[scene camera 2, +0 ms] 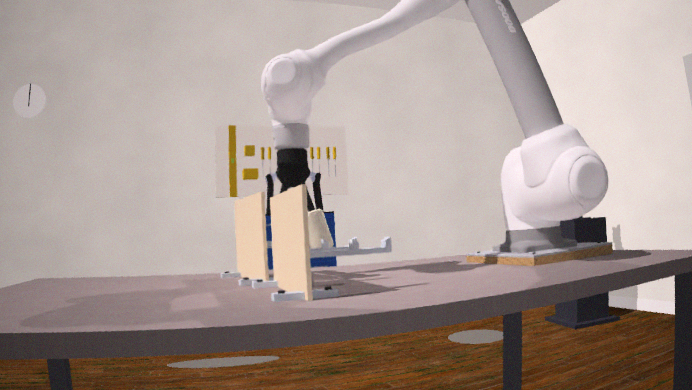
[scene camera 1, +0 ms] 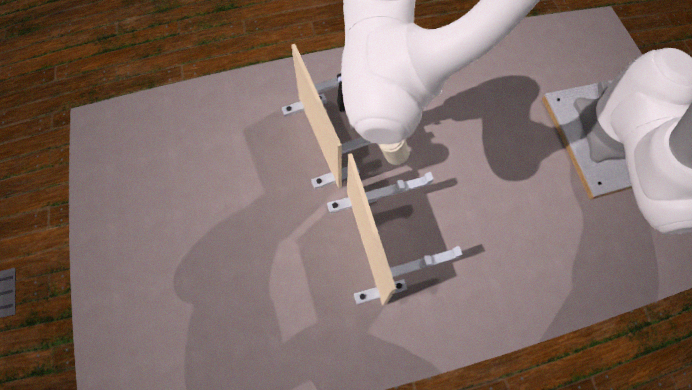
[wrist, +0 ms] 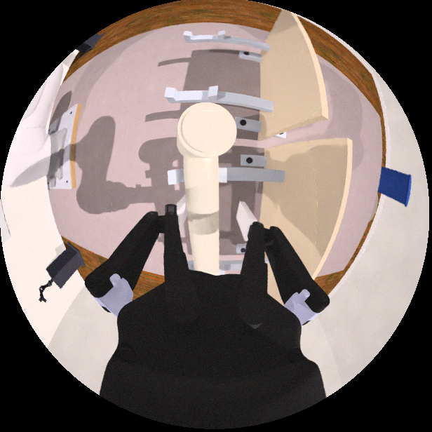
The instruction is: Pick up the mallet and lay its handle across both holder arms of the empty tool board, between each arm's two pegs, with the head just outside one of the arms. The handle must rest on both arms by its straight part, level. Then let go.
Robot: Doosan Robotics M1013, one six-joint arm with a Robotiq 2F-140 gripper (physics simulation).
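The cream mallet's head (scene camera 1: 396,154) (scene camera 2: 320,229) (wrist: 207,131) shows outside one arm of the occupied tool board (scene camera 1: 320,120) (scene camera 2: 250,235) (wrist: 310,200); it leans in scene camera 2. Its handle (wrist: 202,175) runs over that board's holder arm (wrist: 255,175) and back under my gripper. My gripper (wrist: 213,205) is partly open, its pale fingertips on either side of the handle, nothing gripped. Scene camera 1 mostly hides it behind the arm. The empty tool board (scene camera 1: 370,230) (scene camera 2: 290,245) (wrist: 292,75) has two pegged holder arms, one nearer the mallet (scene camera 1: 385,192) (wrist: 240,101) and one farther (scene camera 1: 412,265) (wrist: 245,41).
Both boards stand upright side by side on the grey table (scene camera 1: 150,150) (scene camera 2: 125,345). The nearer arm of the empty board lies close beyond the mallet's head. The robot's base plate (scene camera 1: 575,130) (scene camera 2: 520,257) (wrist: 65,175) is on the table, on the side that the holder arms point to.
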